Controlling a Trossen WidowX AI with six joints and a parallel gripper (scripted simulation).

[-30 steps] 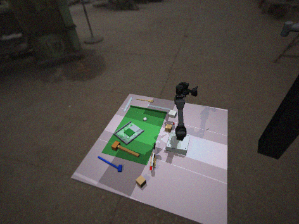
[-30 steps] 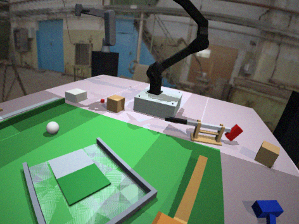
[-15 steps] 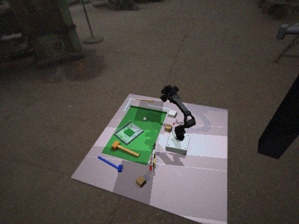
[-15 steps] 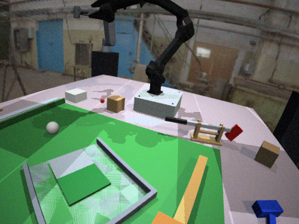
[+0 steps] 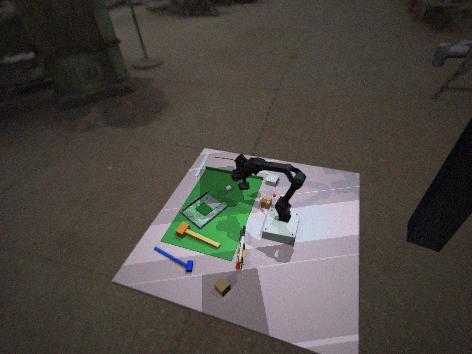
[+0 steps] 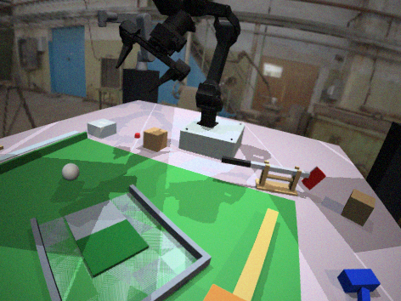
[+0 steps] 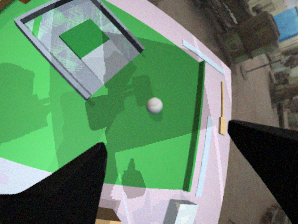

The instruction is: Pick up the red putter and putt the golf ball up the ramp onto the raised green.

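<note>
Now: gripper tip 20 cm past the red putter, 33 cm to the right of it and 19 cm above it. Round my gripper tip: white block 13 cm behind, 31 cm to the right, 23 cm below; red ball 20 cm behind, 18 cm to the right, 24 cm below; white golf ball 13 cm ahead, 9 cm to the right, 22 cm below.
</note>
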